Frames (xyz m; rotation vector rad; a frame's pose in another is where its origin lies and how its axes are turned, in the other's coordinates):
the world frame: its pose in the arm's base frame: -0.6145 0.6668 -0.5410 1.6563 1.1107 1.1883
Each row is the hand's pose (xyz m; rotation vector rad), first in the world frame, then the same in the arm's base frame.
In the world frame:
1: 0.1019 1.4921 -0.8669 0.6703 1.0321 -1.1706
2: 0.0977 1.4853 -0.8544 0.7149 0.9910 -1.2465
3: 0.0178 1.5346 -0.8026 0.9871 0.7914 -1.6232
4: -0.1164 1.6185 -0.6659 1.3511 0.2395 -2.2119
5: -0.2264 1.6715 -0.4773 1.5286 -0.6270 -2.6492
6: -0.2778 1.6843 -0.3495 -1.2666 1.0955 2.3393
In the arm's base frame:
1: -1.1344 0.4154 1.0884 0.3203 2.7867 0.7993
2: -1.1244 0.4121 1.0779 0.2968 2.8122 0.6748
3: -1.0785 0.3160 1.0903 0.1472 2.9186 0.0233
4: -0.9533 0.1487 1.1001 -0.0801 2.6904 -1.0587
5: -0.7800 0.0079 1.0750 -0.2173 2.0151 -1.9319
6: -0.6632 -0.0586 1.0425 -0.2475 1.4599 -2.2899

